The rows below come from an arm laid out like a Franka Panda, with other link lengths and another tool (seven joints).
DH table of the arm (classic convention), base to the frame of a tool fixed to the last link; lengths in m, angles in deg. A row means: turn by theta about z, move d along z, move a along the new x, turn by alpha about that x. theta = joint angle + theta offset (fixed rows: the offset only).
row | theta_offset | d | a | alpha
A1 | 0 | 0.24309 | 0 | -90
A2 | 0 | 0 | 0 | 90
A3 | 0 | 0.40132 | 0.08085 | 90
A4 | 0 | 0 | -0.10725 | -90
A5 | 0 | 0.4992 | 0 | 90
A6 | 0 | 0 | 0.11 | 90
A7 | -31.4 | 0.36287 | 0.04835 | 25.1
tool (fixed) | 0 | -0.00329 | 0 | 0
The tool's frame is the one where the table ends.
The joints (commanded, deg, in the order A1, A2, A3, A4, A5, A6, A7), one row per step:
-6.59, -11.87, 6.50, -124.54, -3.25, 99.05, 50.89
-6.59, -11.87, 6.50, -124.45, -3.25, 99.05, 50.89
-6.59, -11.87, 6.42, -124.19, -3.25, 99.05, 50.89
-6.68, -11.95, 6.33, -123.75, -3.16, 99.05, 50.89
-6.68, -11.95, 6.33, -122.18, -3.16, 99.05, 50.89
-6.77, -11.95, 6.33, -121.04, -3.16, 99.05, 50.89
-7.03, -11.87, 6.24, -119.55, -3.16, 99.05, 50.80
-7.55, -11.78, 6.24, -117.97, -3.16, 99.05, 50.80
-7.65, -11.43, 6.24, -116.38, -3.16, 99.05, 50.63
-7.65, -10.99, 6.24, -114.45, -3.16, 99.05, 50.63
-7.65, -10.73, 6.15, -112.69, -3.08, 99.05, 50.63
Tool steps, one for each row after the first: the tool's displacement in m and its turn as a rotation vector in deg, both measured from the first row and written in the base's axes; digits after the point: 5 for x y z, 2 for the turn. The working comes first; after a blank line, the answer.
Tool pose at each row, in the base's axes (x y z in m, rotation vector in deg; the steps are taken from these numbers as rounded here):
0.56489, -0.04004, 0.17426, -158.79, 30.16, 11.96
0.56564, -0.04003, 0.17515, -158.79, 30.13, 11.83
0.56775, -0.04073, 0.17774, -158.74, 30.16, 11.45
0.57133, -0.04190, 0.18288, -158.57, 30.29, 10.70
0.58400, -0.04164, 0.19881, -158.50, 29.84, 8.52
0.59286, -0.04238, 0.21059, -158.41, 29.64, 6.92
0.60391, -0.04573, 0.22541, -158.21, 29.58, 4.92
0.61504, -0.05112, 0.24135, -157.93, 29.86, 2.74
0.62629, -0.05199, 0.25482, -157.79, 29.39, 1.07
0.63959, -0.05191, 0.27124, -157.59, 28.93, -0.97
0.65115, -0.05239, 0.28799, -157.27, 28.62, -3.03

0.00075, 0.00001, 0.00089, 0.00, -0.09, 0.01
0.00286, -0.00069, 0.00348, 0.01, -0.36, -0.07
0.00644, -0.00186, 0.00862, 0.10, -0.87, -0.27
0.01911, -0.00160, 0.02455, 0.10, -2.44, -0.23
0.02797, -0.00234, 0.03633, 0.08, -3.58, -0.30
0.03902, -0.00569, 0.05115, 0.10, -4.99, -0.52
0.05015, -0.01108, 0.06709, 0.07, -6.48, -1.00
0.06140, -0.01195, 0.08056, 0.10, -7.71, -0.90
0.07470, -0.01187, 0.09698, 0.13, -9.21, -0.86
0.08626, -0.01235, 0.11373, 0.21, -10.71, -0.94

